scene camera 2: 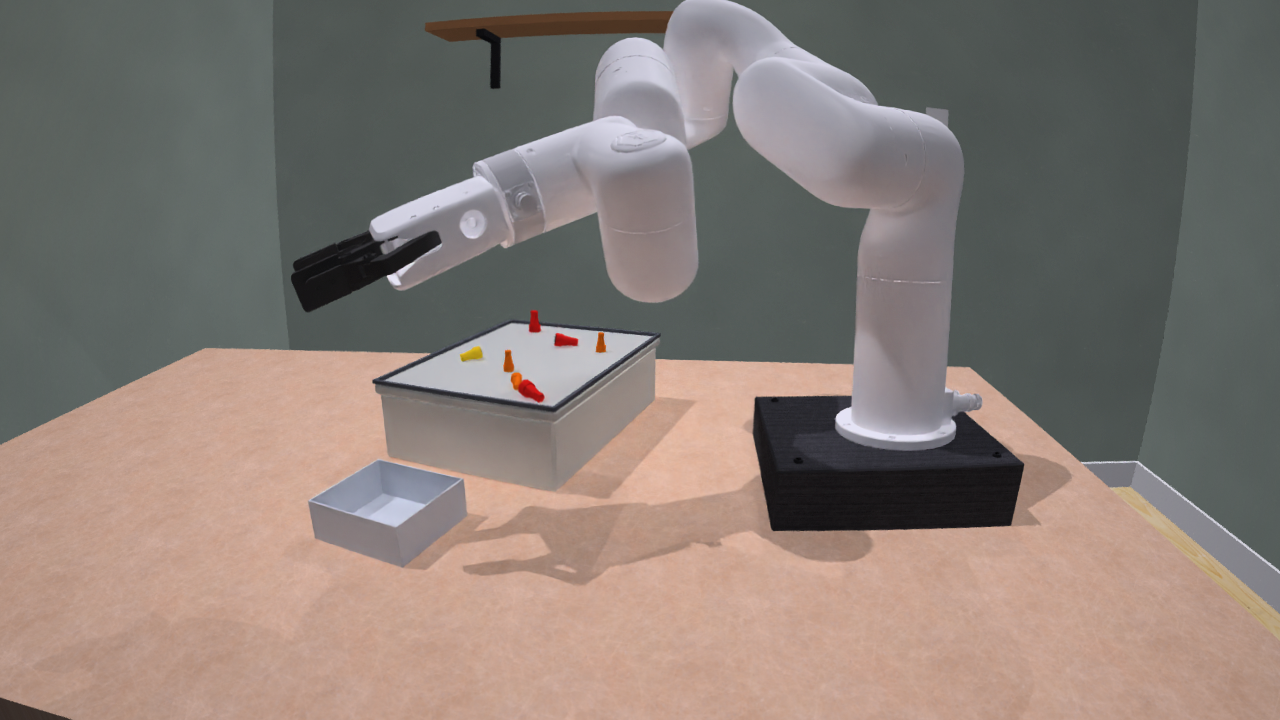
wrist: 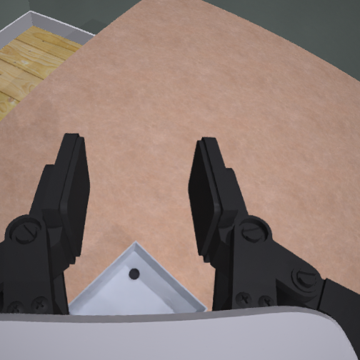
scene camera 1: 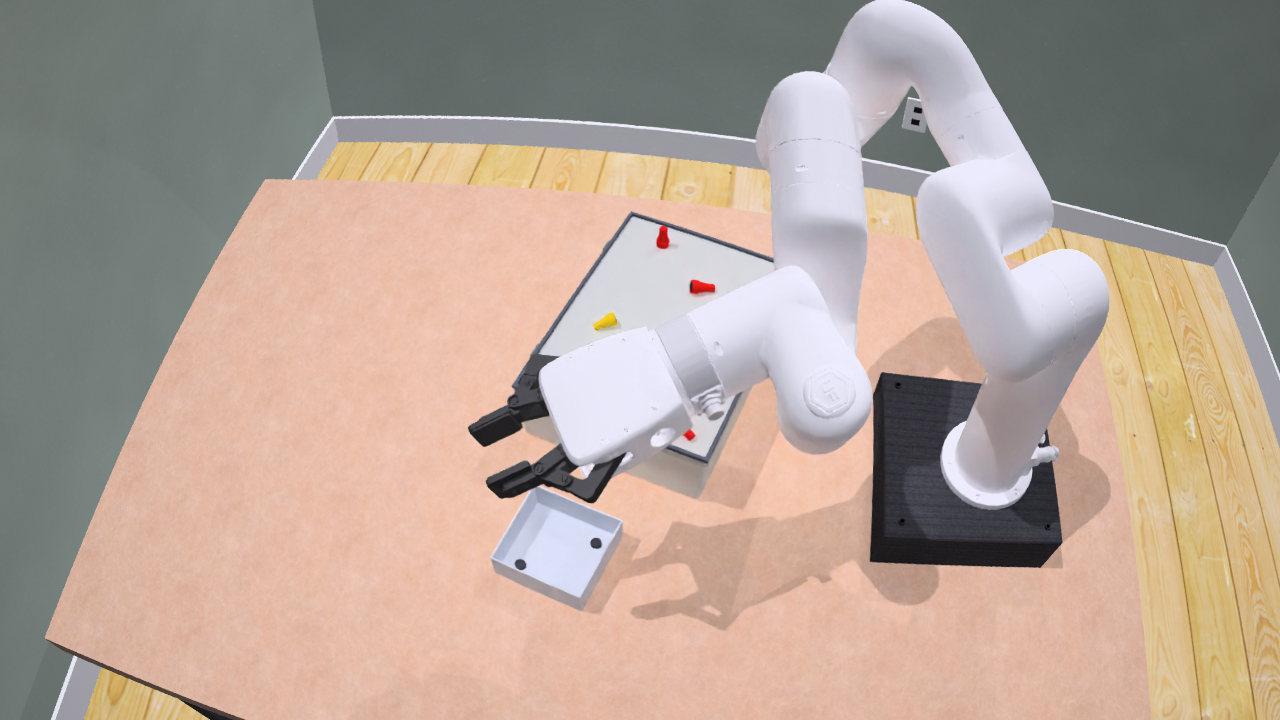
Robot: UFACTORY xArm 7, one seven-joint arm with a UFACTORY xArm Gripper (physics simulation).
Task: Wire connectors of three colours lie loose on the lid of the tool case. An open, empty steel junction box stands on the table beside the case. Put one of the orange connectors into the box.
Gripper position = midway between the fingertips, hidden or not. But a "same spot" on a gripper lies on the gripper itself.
my gripper: scene camera 2 298,286; wrist; scene camera 1
same spot on steel junction box: (scene camera 2: pixel 391 512) = (scene camera 1: pixel 553 533)
same spot on my gripper: (wrist: pixel 251 269) = (scene camera 1: pixel 529 397)
